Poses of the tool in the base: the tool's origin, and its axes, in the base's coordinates. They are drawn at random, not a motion.
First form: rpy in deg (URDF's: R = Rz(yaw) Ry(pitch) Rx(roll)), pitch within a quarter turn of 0, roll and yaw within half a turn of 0; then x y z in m.
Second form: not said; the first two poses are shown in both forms.
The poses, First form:
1: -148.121 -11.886 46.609 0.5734 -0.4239 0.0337
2: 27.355 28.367 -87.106 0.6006 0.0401 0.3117
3: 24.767 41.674 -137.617 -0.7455 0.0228 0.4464
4: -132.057 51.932 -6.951 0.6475 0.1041 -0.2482
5: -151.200 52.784 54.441 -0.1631 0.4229 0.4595
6: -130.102 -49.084 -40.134 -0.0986 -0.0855 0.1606
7: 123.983 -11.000 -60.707 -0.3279 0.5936 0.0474
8: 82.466 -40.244 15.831 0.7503 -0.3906 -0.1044
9: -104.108 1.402 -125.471 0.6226 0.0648 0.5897
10: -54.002 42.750 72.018 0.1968 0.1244 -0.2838
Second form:
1: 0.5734 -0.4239 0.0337 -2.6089 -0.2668 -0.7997
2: 0.6006 0.0401 0.3117 0.5173 -0.4529 -1.5214
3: -0.7455 0.0228 0.4464 0.1428 -0.8159 -2.5068
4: 0.6475 0.1041 -0.2482 -2.0470 -0.4485 0.8241
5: -0.1631 0.4229 0.4595 2.6445 -0.9235 -0.9480
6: -0.0986 -0.0855 0.1606 -2.5706 1.0455 -0.0533
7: -0.3279 0.5936 0.0474 2.4039 -0.7355 0.8662
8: 0.7503 -0.3906 -0.1044 1.4687 0.1901 0.7260
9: 0.6226 0.0648 0.5897 1.9826 0.9162 2.8333
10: 0.1968 0.1244 -0.2838 -0.9696 -0.7028 1.2691
